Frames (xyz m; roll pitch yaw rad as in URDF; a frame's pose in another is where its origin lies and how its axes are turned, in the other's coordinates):
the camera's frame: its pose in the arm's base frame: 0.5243 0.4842 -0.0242 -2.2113 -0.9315 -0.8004
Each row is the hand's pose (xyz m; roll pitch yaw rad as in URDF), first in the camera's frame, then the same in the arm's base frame.
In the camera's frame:
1: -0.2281 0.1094 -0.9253 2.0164 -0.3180 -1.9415
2: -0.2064 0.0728 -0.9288 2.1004 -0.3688 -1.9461
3: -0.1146 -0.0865 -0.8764 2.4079 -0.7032 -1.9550
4: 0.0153 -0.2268 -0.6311 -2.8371 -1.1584 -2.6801
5: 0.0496 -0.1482 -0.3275 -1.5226 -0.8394 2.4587
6: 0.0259 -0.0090 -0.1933 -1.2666 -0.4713 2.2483
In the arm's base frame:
1: -0.4098 0.2876 0.0703 -2.2981 -0.0359 1.4461
2: -0.4047 0.3097 0.1065 -2.2146 -0.0122 1.4009
3: -0.3220 0.4215 0.2377 -1.9287 0.1220 1.0939
4: -0.0476 0.5416 0.3216 -1.6534 0.5578 0.6399
5: 0.2442 0.5229 0.2033 -1.8148 1.0818 0.0239
6: 0.3591 0.4396 0.0698 -2.5964 1.2291 -0.9526

